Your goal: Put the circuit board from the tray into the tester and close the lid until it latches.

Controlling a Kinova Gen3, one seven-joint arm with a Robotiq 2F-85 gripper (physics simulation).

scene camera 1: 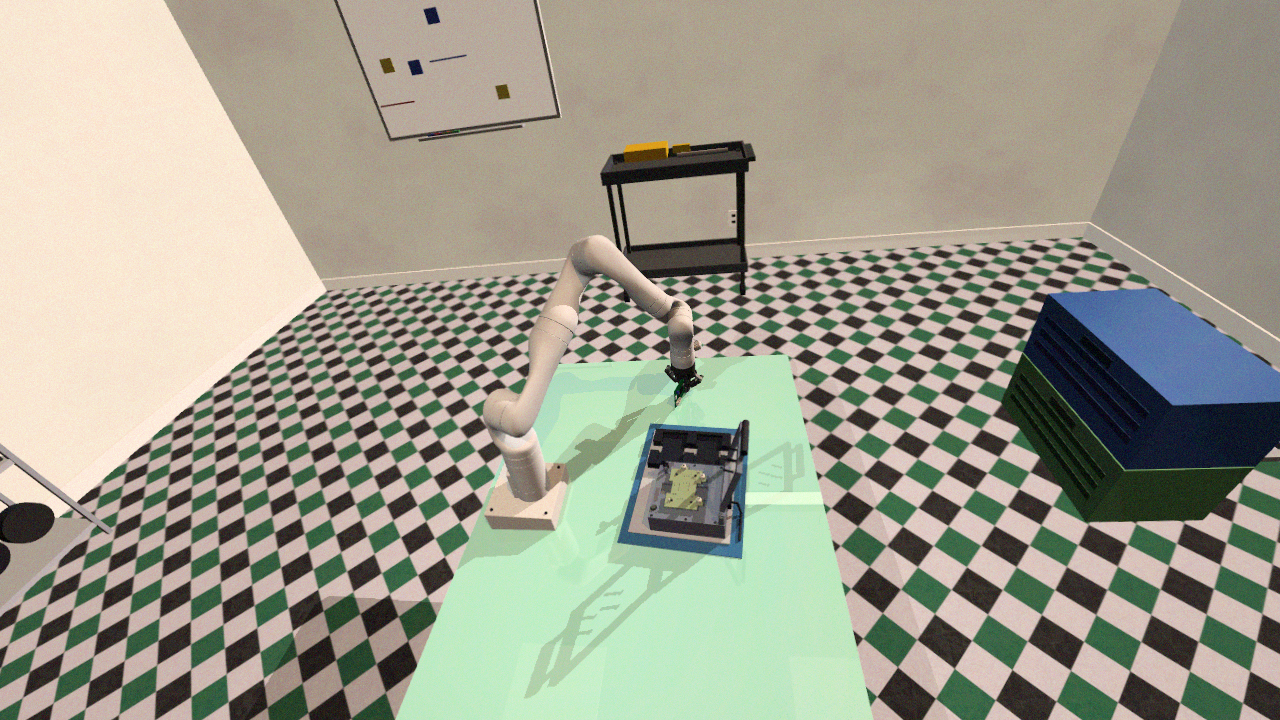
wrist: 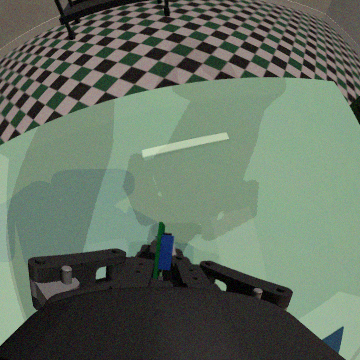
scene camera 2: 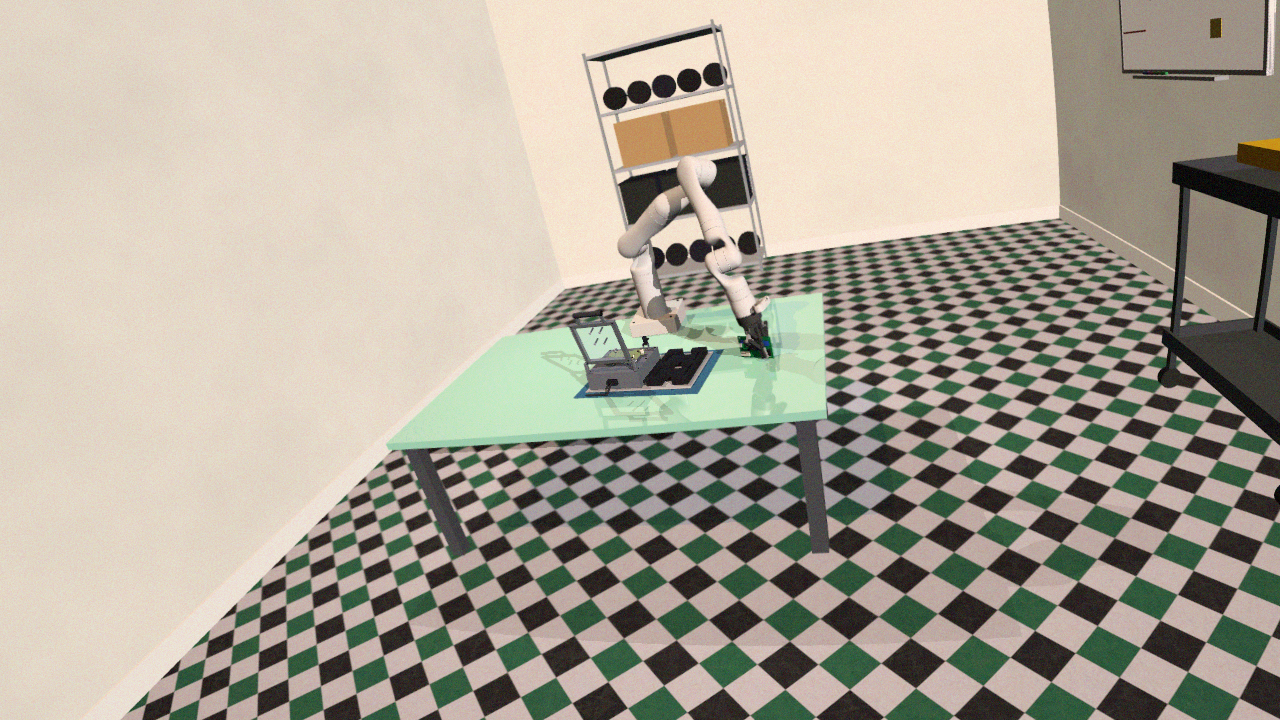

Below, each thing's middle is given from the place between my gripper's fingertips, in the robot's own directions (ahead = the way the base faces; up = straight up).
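Positions from my hand: the tester lid (scene camera 1: 733, 463) is 47 cm to the right, 18 cm above and 8 cm ahead; the pin bed (scene camera 1: 682, 496) is now 44 cm to the right, 6 cm above and 4 cm behind.
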